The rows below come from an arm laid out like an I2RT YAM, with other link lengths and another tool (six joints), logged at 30 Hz.
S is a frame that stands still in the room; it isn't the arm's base.
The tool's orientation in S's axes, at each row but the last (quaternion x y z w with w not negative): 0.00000, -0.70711, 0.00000, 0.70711; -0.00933, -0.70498, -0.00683, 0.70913; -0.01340, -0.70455, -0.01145, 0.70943; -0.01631, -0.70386, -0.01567, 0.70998; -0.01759, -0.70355, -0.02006, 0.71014; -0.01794, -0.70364, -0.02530, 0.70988; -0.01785, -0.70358, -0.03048, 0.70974; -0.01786, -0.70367, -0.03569, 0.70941
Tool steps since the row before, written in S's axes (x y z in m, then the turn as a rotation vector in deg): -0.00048, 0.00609, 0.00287, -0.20, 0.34, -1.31; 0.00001, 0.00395, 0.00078, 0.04, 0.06, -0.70; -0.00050, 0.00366, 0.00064, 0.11, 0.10, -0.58; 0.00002, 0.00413, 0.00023, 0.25, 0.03, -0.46; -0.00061, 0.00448, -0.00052, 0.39, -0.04, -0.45; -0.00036, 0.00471, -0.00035, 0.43, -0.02, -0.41; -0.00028, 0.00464, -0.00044, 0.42, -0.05, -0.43; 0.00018, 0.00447, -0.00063, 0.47, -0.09, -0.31
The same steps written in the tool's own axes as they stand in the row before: 0.00287, 0.00609, 0.00048, -1.31, 0.34, 0.20; 0.00079, 0.00395, 0.00008, -0.70, 0.06, -0.04; 0.00065, 0.00364, 0.00063, -0.58, 0.11, -0.11; 0.00023, 0.00413, 0.00017, -0.46, 0.04, -0.25; -0.00054, 0.00444, 0.00084, -0.45, -0.02, -0.40; -0.00040, 0.00468, 0.00064, -0.41, 0.00, -0.43; -0.00053, 0.00460, 0.00059, -0.43, -0.03, -0.43; -0.00074, 0.00445, 0.00015, -0.30, -0.06, -0.48
